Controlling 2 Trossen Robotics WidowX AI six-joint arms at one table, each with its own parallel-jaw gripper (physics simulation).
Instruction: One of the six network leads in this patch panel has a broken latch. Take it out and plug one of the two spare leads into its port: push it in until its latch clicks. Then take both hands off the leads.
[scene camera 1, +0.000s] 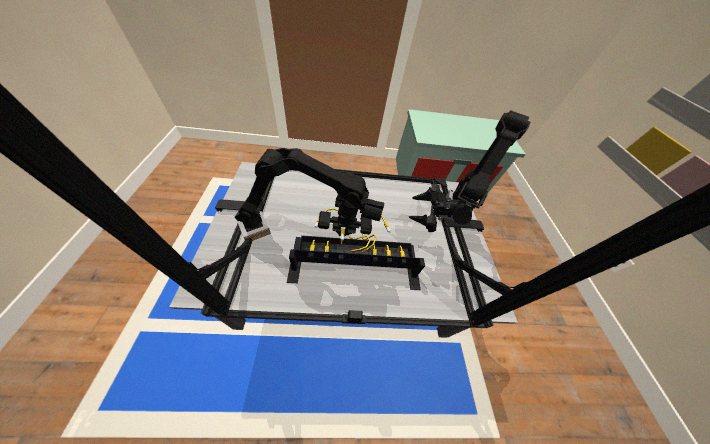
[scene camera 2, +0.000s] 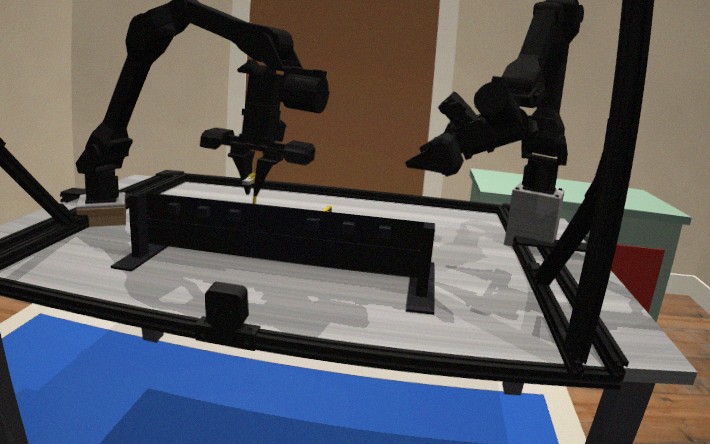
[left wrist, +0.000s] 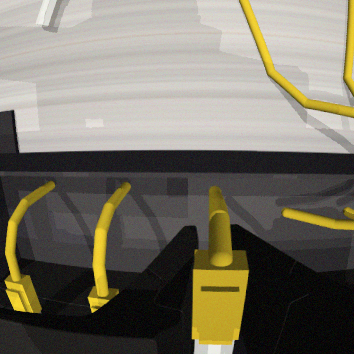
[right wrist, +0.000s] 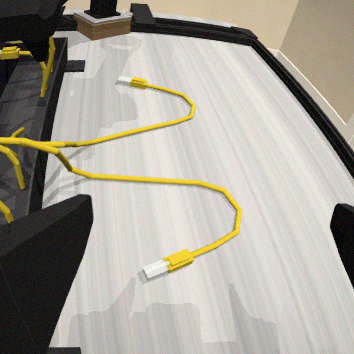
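Seen in the pictures: left gripper, fingertip midpoint: (scene camera 1: 341, 235) (scene camera 2: 251, 195) (left wrist: 209, 236) (right wrist: 42, 57); right gripper, fingertip midpoint: (scene camera 1: 410, 207) (scene camera 2: 413, 157) (right wrist: 219, 212); left arm's base, link origin: (scene camera 1: 252, 223) (scene camera 2: 101, 199) (right wrist: 101, 12); right arm's base, link origin: (scene camera 2: 539, 189).
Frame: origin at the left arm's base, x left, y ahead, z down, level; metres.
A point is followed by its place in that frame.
Note:
My left gripper (scene camera 1: 342, 232) @(z -0.057, x -0.251, y 0.270 m) (scene camera 2: 251, 188) @(z -0.057, x -0.251, y 0.270 m) (left wrist: 209, 236) @(z -0.057, x -0.251, y 0.270 m) is shut on a yellow lead plug (left wrist: 220, 305) @(z -0.094, x -0.251, y 0.273 m) with a clear tip. It holds this plug just above the black patch panel (scene camera 1: 361, 259) @(z -0.030, x -0.363, y 0.293 m) (scene camera 2: 282, 235) @(z -0.020, x -0.361, y 0.293 m) (left wrist: 100, 161), near the third position from the left in scene camera 1. Two seated leads (scene camera 1: 312, 245) @(z -0.052, x -0.236, y 0.156 m) (scene camera 1: 327, 246) @(z -0.052, x -0.266, y 0.202 m) stand left of it and three more (scene camera 1: 374, 251) @(z -0.051, x -0.366, y 0.346 m) (scene camera 1: 387, 250) @(z -0.047, x -0.385, y 0.394 m) (scene camera 1: 402, 251) @(z -0.052, x -0.417, y 0.440 m) to the right. Two spare leads (right wrist: 179, 260) @(z 0.031, x -0.247, y 0.520 m) (right wrist: 138, 83) @(z 0.036, x -0.087, y 0.261 m) lie on the table behind the panel. My right gripper (scene camera 1: 412, 207) @(z -0.130, x -0.301, y 0.549 m) (right wrist: 219, 212) @(z -0.130, x -0.301, y 0.549 m) is open, above the table by the nearer spare.
The spare leads' yellow cables (right wrist: 145, 178) @(z 0.038, x -0.204, y 0.423 m) (right wrist: 125, 135) @(z 0.041, x -0.177, y 0.350 m) run from the panel over the pale table (scene camera 1: 261, 293) @(z 0.044, x -0.277, y -0.064 m). Black frame rails (scene camera 1: 293, 316) @(z 0.049, x -0.400, y 0.003 m) (scene camera 2: 397, 353) border the table, with a small black camera box (scene camera 1: 355, 315) @(z -0.010, x -0.517, y 0.173 m) (scene camera 2: 226, 305) @(z 0.007, x -0.527, y 0.174 m) at the front. A green cabinet (scene camera 1: 455, 130) stands behind.

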